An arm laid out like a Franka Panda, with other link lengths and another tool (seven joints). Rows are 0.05 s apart.
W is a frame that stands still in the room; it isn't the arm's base.
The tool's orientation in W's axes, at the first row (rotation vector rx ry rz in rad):
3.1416 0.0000 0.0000
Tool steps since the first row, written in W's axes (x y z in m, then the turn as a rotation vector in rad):
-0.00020 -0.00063 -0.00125 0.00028 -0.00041 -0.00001
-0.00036 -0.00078 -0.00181 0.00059 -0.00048 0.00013
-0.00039 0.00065 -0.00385 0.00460 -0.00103 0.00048
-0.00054 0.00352 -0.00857 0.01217 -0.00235 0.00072
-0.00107 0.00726 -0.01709 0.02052 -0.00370 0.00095
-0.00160 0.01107 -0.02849 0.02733 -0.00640 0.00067
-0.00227 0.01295 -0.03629 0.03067 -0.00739 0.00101
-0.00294 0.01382 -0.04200 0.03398 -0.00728 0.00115
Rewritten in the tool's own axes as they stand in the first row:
-0.00020 0.00063 0.00125 0.00028 0.00041 0.00001
-0.00036 0.00078 0.00181 0.00059 0.00048 -0.00013
-0.00039 -0.00065 0.00385 0.00460 0.00103 -0.00048
-0.00054 -0.00352 0.00857 0.01217 0.00235 -0.00072
-0.00107 -0.00726 0.01709 0.02052 0.00370 -0.00095
-0.00160 -0.01107 0.02849 0.02733 0.00640 -0.00067
-0.00227 -0.01295 0.03629 0.03067 0.00739 -0.00101
-0.00294 -0.01382 0.04200 0.03398 0.00728 -0.00115

